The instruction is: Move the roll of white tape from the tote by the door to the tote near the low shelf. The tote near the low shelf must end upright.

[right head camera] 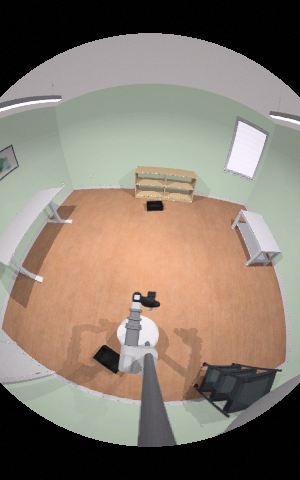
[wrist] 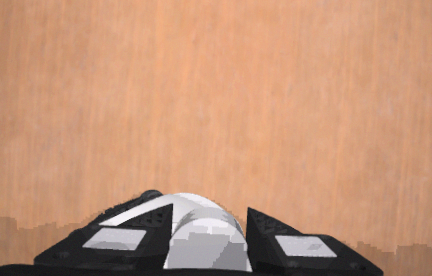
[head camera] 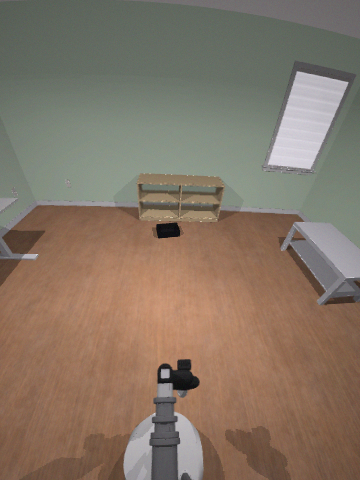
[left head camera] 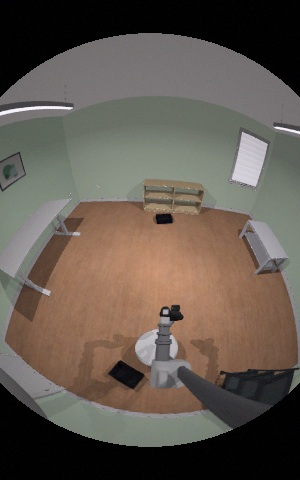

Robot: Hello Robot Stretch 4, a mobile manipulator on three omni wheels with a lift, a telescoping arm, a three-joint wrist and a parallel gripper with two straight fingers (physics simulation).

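Frame: origin at the robot's base, x back, y down, z right, level; metres.
Seen in the pictures: gripper, fingertip midpoint: [wrist: 209, 225].
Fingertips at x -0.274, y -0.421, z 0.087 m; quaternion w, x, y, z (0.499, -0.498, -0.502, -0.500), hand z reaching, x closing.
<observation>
Offsets run from my fingertips to a thing's top centre. Level surfaces: height alone.
My gripper [wrist: 209, 225] [head camera: 184, 381] is shut on the roll of white tape {dx +0.017, dy -0.010, dz +0.000 m} [wrist: 207, 247], which sits between the two fingers above the floor, its lower part cut off by the wrist view's edge. The black tote near the low shelf {dx -1.858, dy +0.349, dz -0.069 m} [head camera: 168, 230] [left head camera: 164, 219] [right head camera: 154, 206] stands on the floor in front of the shelf, far ahead of the gripper, and looks upright. The low wooden shelf {dy -0.161 m} [head camera: 180, 180] [left head camera: 173, 183] [right head camera: 166, 171] stands against the far wall. The other black tote {dx +0.638, dy +0.349, dz -0.357 m} [left head camera: 126, 375] [right head camera: 107, 359] lies on the floor behind and left of my base. The door does not show.
A grey bench [head camera: 330, 245] [left head camera: 267, 240] [right head camera: 259, 232] stands along the right wall. A long light table {dy -0.271 m} [left head camera: 35, 232] [right head camera: 27, 225] stands along the left wall. A dark cart [left head camera: 277, 387] [right head camera: 250, 392] stands behind and right of my base.
</observation>
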